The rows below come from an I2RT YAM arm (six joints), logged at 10 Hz.
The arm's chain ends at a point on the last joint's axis. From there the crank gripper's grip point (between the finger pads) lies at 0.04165 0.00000 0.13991 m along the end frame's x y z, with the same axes.
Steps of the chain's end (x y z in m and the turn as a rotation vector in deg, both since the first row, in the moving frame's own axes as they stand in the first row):
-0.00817, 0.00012, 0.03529, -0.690, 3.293, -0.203
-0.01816, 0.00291, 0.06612, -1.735, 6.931, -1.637
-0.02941, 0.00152, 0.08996, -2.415, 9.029, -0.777
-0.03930, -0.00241, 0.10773, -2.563, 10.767, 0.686
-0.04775, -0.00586, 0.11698, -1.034, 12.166, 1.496
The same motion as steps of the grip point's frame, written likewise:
-0.00020, 0.00163, 0.03266, -0.690, 3.293, -0.203
-0.00154, 0.00563, 0.06003, -1.735, 6.931, -1.637
-0.00794, 0.00654, 0.08158, -2.415, 9.029, -0.777
-0.01395, 0.00429, 0.09734, -2.563, 10.767, 0.686
-0.01925, -0.00197, 0.10503, -1.034, 12.166, 1.496

